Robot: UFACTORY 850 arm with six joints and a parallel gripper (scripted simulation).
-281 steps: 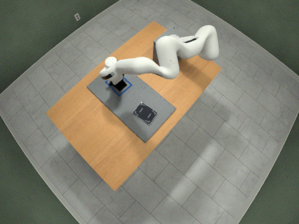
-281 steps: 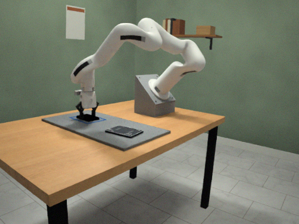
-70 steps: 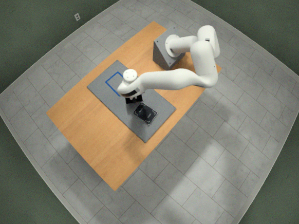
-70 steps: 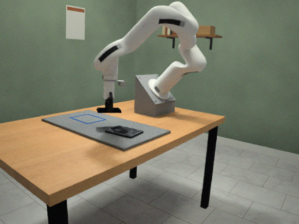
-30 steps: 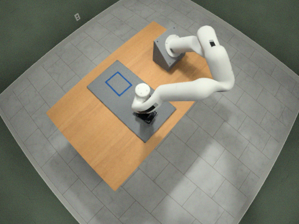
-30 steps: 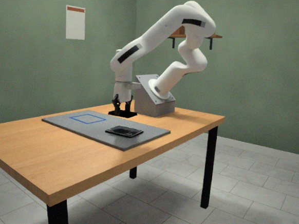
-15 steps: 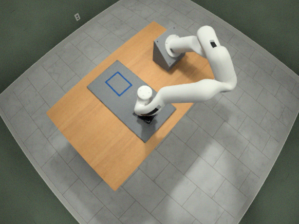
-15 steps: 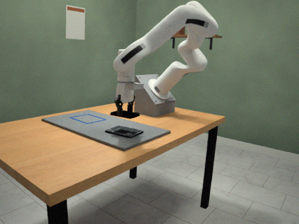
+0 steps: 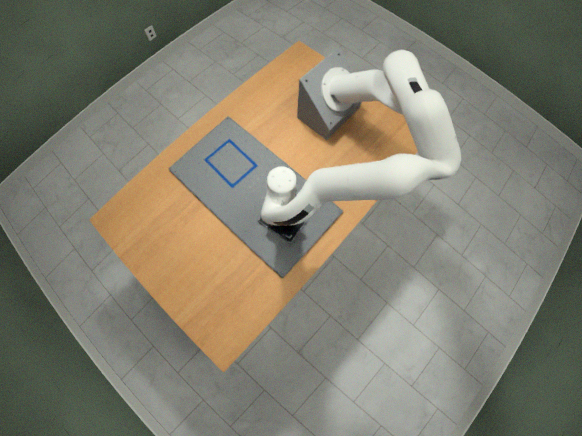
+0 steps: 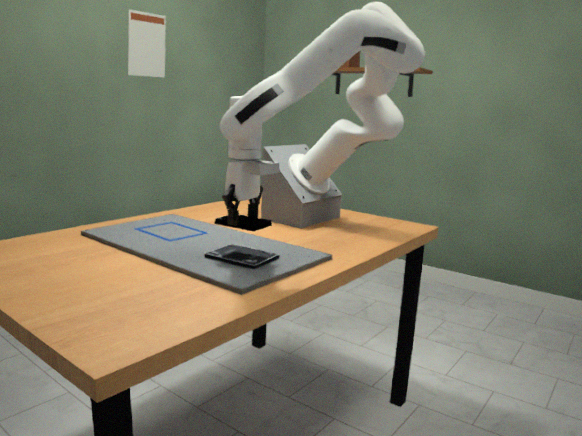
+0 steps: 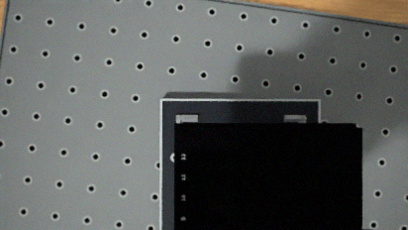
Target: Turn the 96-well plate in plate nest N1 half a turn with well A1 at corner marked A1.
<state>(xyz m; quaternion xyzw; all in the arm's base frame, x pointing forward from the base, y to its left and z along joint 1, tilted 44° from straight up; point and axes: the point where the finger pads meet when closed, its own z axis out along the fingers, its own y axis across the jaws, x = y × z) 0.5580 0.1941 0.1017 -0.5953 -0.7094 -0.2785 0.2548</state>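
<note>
My hand is 10 cm above the plate nest N1. From my hand the other things lie so: 96-well plate (1 cm below).
</note>
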